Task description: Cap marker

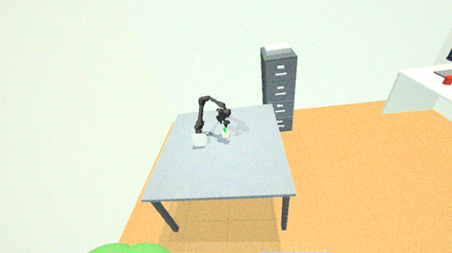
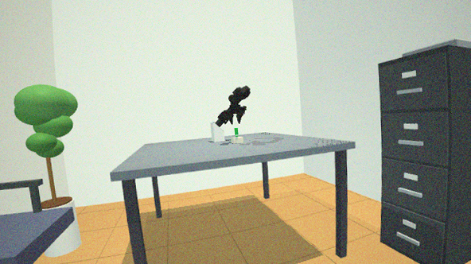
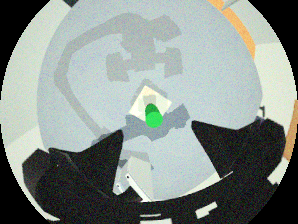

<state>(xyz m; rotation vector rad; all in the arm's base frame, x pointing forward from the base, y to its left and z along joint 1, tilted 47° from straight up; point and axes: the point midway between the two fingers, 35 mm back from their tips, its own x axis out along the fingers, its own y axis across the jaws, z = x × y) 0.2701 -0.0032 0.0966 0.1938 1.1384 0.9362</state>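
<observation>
Right now the green cap is 5 cm below my gripper tip. The rest, counted from my gripper tip: holder block 12 cm below.
</observation>
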